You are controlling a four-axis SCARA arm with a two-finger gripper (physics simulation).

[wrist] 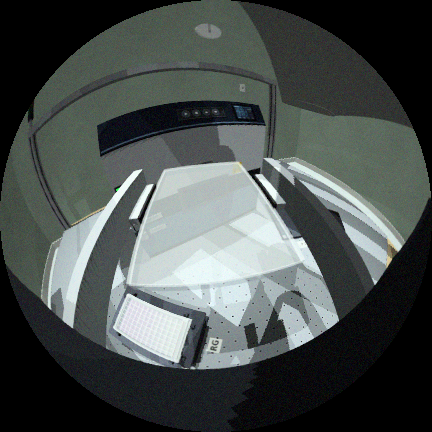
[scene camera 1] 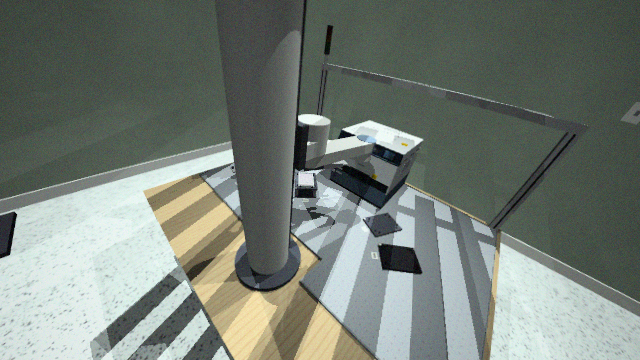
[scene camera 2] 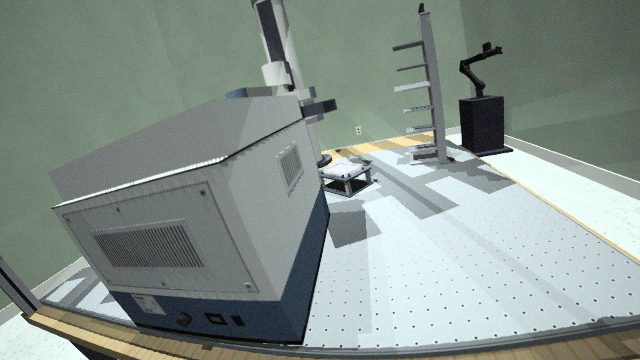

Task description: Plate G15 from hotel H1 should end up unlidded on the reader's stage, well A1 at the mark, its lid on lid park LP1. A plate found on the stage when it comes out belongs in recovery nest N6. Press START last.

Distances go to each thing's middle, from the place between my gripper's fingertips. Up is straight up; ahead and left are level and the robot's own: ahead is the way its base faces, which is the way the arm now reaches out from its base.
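Position from my hand: recovery nest N6 (scene camera 1: 397, 258), a fair way below it, a little behind it and far to the right of it.
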